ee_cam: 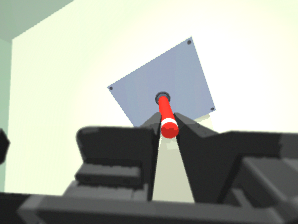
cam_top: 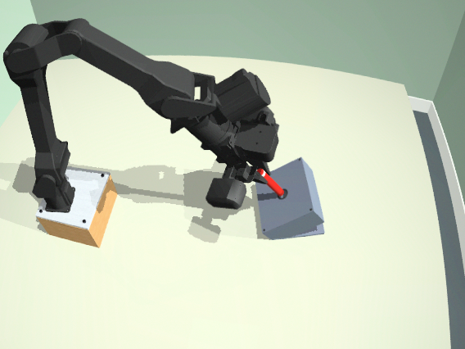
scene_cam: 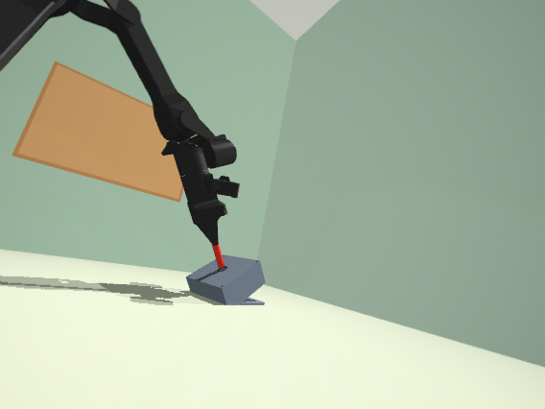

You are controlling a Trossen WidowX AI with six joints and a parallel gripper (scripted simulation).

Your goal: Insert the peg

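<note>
Now: the sloped panel 70 mm below my gripper tip and 50 mm ahead of it. Also, from my gripper tip: red round peg (right at my gripper tip).
</note>
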